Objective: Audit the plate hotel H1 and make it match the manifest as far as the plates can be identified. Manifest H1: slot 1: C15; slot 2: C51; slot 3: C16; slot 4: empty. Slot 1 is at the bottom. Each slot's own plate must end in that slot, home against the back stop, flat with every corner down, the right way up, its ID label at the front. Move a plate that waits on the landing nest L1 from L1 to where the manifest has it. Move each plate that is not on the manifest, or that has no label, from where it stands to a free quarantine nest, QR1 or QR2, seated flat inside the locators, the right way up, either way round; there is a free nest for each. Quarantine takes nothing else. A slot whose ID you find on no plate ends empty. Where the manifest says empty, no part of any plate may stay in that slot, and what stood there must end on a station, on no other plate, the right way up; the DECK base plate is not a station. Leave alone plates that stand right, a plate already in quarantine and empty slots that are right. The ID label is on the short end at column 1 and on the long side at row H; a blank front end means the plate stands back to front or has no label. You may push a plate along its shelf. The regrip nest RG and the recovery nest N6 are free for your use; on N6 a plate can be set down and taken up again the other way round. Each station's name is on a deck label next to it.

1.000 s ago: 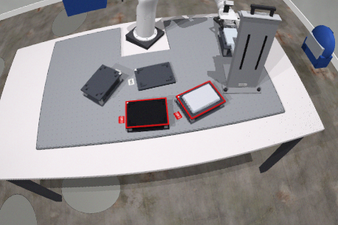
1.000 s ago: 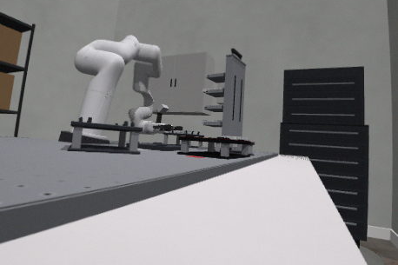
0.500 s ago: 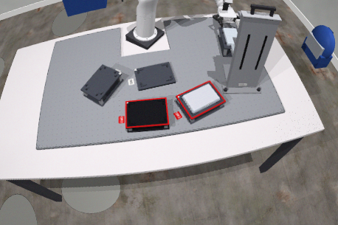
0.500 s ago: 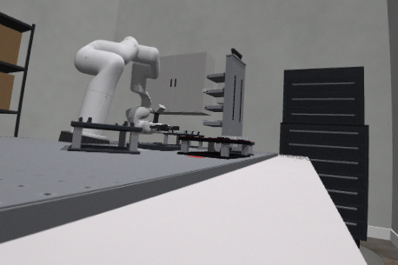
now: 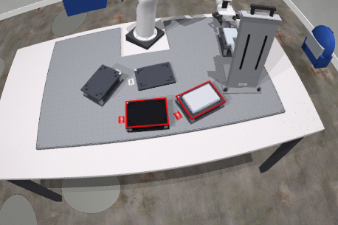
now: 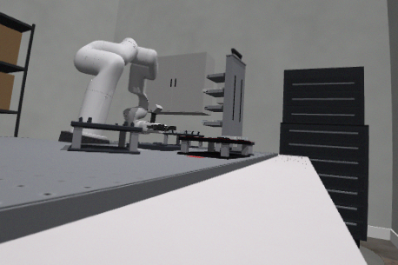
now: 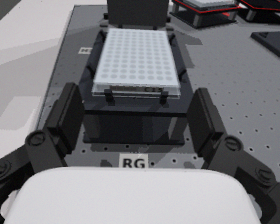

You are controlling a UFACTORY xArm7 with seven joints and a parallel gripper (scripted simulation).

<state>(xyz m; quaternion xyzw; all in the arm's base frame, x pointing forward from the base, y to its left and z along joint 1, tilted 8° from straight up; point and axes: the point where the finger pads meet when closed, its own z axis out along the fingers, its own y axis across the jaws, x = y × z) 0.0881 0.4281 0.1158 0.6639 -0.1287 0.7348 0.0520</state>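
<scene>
Right now the RG label is 10 mm behind my hand and 80 mm below it. Also, from my hand: H1 label (240 mm ahead, 40 mm to the left, 80 mm below); white plate (390 mm ahead, 300 mm to the right, 40 mm below); plate labelled C16 (270 mm ahead, 70 mm to the right, 180 mm above).
</scene>
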